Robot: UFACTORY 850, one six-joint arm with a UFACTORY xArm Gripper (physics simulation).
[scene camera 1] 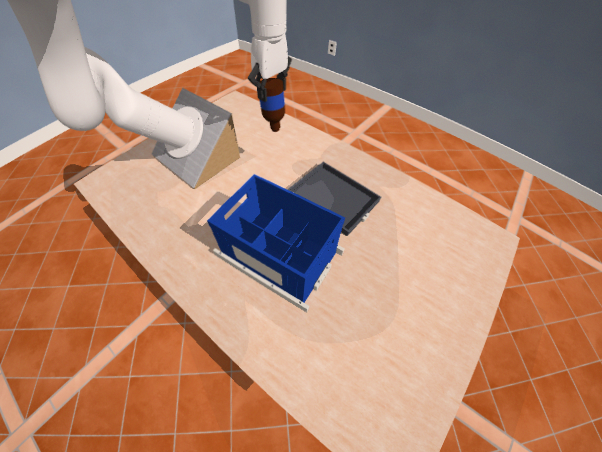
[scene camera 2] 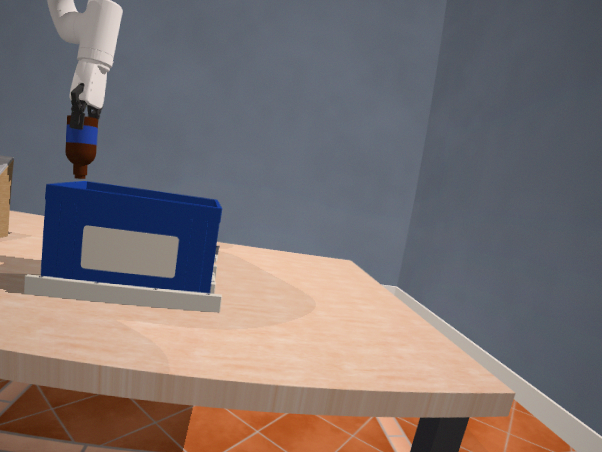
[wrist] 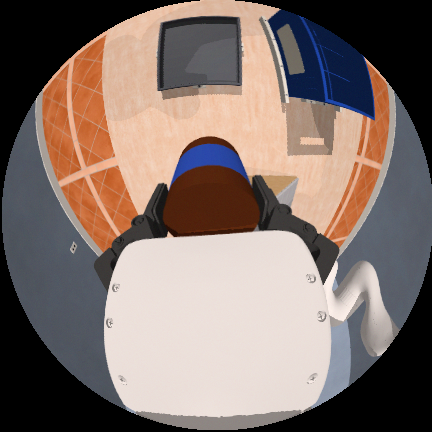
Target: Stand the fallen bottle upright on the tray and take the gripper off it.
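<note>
The brown bottle with a blue band hangs upside down in the air, its neck pointing down and its base towards the gripper. My gripper is shut on the bottle near its base, one finger on each side. The dark grey tray lies flat on the table, bare, beside the crate. In scene camera 1 the bottle shows above and left of the tray, well apart from it. The tray does not show in scene camera 2. The bottle's neck is hidden in the wrist view.
A tall blue crate with dividers stands next to the tray. Pale rails run along its foot. The arm's wedge-shaped base block stands at the table's far left in scene camera 1.
</note>
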